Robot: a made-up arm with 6 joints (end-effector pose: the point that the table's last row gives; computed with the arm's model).
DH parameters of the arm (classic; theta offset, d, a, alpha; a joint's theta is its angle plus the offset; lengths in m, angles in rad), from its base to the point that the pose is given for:
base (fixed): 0.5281 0 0.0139 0
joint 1: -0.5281 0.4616 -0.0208 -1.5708
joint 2: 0.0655 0 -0.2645 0
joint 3: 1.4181 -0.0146 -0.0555 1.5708
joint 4: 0 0.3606 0.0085 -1.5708
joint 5: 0 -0.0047 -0.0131 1.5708
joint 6: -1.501 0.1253 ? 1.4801
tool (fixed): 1.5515 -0.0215 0 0
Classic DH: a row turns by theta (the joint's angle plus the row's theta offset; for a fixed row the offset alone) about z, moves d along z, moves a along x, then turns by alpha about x.
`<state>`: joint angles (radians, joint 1 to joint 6).
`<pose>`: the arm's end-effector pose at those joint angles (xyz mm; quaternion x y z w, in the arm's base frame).
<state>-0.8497 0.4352 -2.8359 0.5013 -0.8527 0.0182</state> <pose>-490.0 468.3 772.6 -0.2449 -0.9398 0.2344 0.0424</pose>
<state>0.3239 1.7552 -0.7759 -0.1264 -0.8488 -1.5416</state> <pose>433.0 117.5 494.6 -0.6939 -0.1041 0.1264 0.7012</pose>
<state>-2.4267 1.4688 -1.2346 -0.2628 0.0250 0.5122</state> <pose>-350.4 -265.7 686.1 0.1768 -0.1021 -0.9236 0.3246</pose>
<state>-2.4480 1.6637 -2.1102 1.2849 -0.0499 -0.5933</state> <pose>-331.6 -244.3 989.7 -0.0797 -0.4133 -0.8197 0.3885</pose>
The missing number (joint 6, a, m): 0.0207
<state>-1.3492 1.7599 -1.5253 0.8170 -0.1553 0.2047</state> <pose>103.6 -516.6 686.1 0.4233 -0.2976 -0.5679 0.6401</pose>
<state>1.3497 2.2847 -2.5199 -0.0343 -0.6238 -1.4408</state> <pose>170.9 525.2 926.6 -0.2318 -0.6064 0.1824 0.7385</pose>
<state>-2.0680 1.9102 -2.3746 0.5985 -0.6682 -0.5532</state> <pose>-260.7 -324.0 1024.5 -0.3634 -0.3438 -0.8100 0.3060</pose>
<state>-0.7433 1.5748 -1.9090 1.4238 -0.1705 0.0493</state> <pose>311.9 -295.6 953.8 0.5754 -0.4150 -0.1412 0.6905</pose>
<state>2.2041 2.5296 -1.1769 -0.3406 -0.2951 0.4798</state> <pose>-218.3 356.3 159.4 -0.4070 0.3361 0.7519 0.3950</pose>
